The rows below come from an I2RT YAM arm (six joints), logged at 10 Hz.
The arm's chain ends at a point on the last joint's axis. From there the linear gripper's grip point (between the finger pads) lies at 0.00 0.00 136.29 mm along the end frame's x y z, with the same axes.
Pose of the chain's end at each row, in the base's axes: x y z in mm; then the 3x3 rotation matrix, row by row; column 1 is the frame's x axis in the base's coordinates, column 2 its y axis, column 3 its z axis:
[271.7, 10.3, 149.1], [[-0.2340, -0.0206, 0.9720], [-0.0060, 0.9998, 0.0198], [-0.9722, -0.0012, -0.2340]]
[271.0, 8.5, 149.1], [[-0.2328, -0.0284, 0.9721], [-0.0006, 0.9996, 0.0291], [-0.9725, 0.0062, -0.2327]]
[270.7, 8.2, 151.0], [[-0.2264, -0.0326, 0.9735], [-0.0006, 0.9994, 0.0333], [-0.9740, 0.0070, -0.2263]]
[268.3, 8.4, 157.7], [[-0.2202, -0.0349, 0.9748], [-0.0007, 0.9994, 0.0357], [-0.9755, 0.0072, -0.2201]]
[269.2, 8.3, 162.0], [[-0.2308, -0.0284, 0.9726], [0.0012, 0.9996, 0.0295], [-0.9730, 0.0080, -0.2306]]
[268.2, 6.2, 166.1], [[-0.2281, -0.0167, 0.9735], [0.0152, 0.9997, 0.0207], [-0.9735, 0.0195, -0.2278]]
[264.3, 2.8, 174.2], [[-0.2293, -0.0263, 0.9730], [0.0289, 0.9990, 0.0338], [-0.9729, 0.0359, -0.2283]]
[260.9, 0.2, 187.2], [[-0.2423, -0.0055, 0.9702], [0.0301, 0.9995, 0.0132], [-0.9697, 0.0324, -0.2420]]
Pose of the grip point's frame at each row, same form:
[404.2, 13.0, 117.2], [[-0.2340, -0.0206, 0.9720], [-0.0060, 0.9998, 0.0198], [-0.9722, -0.0012, -0.2340]]
[403.5, 12.5, 117.4], [[-0.2328, -0.0284, 0.9721], [-0.0006, 0.9996, 0.0291], [-0.9725, 0.0062, -0.2327]]
[403.4, 12.7, 120.2], [[-0.2264, -0.0326, 0.9735], [-0.0006, 0.9994, 0.0333], [-0.9740, 0.0070, -0.2263]]
[401.2, 13.3, 127.7], [[-0.2202, -0.0349, 0.9748], [-0.0007, 0.9994, 0.0357], [-0.9755, 0.0072, -0.2201]]
[401.8, 12.3, 130.6], [[-0.2308, -0.0284, 0.9726], [0.0012, 0.9996, 0.0295], [-0.9730, 0.0080, -0.2306]]
[400.9, 9.0, 135.1], [[-0.2281, -0.0167, 0.9735], [0.0152, 0.9997, 0.0207], [-0.9735, 0.0195, -0.2278]]
[396.9, 7.4, 143.1], [[-0.2293, -0.0263, 0.9730], [0.0289, 0.9990, 0.0338], [-0.9729, 0.0359, -0.2283]]
[393.1, 2.0, 154.2], [[-0.2423, -0.0055, 0.9702], [0.0301, 0.9995, 0.0132], [-0.9697, 0.0324, -0.2420]]

